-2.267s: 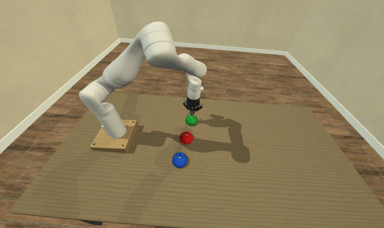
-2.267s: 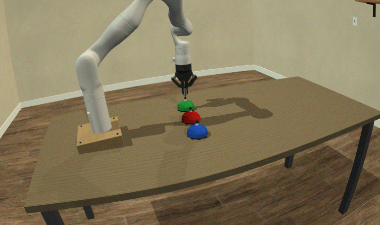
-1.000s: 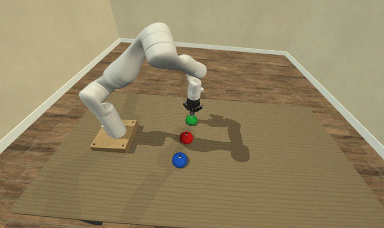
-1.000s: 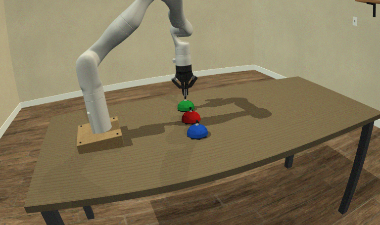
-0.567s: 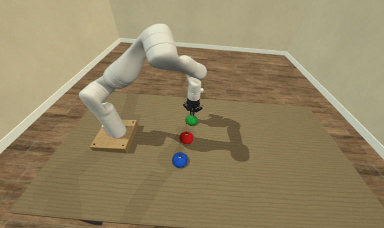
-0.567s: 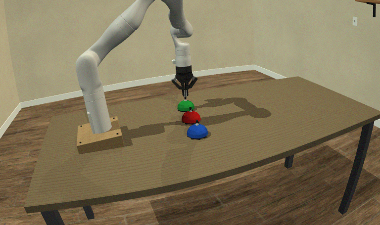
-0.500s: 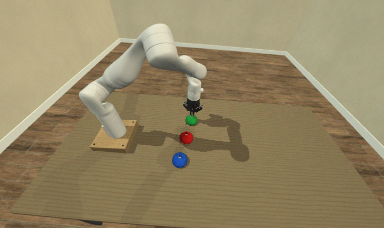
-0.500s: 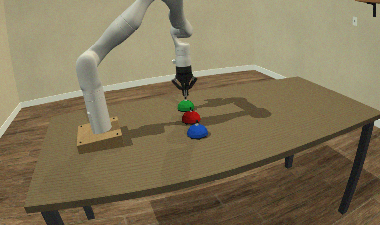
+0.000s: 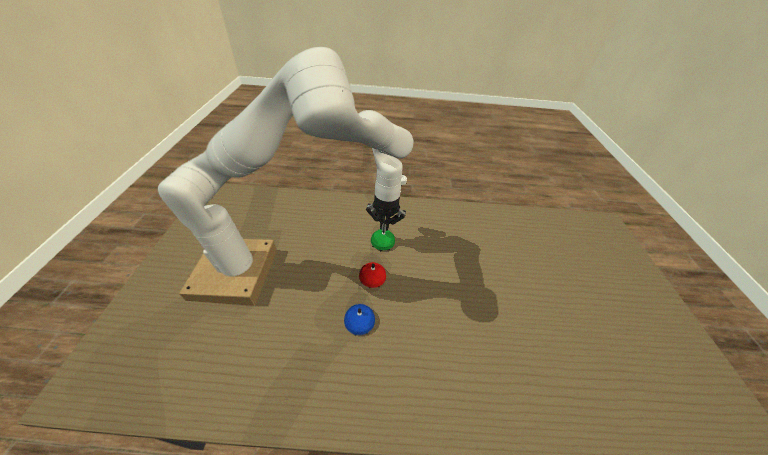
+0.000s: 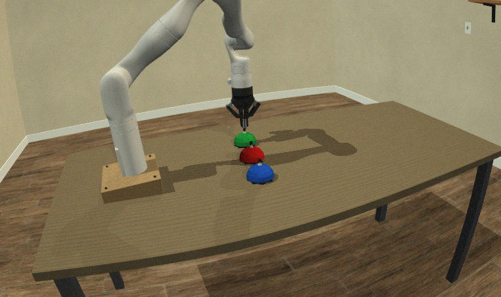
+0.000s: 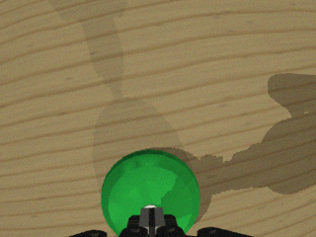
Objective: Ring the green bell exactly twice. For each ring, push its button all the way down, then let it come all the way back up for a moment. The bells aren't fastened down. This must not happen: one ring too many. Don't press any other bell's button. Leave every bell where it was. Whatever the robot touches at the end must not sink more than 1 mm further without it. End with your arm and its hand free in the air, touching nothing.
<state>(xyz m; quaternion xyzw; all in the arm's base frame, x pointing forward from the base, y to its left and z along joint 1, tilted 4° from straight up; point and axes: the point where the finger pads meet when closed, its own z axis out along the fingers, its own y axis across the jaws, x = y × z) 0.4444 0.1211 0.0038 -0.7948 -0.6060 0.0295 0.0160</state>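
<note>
Right now the green bell is 40 mm below my hand. Also, from my hand: red bell 40 mm behind, 140 mm to the right, 40 mm below; then blue bell 80 mm behind, 280 mm to the right, 40 mm below.
</note>
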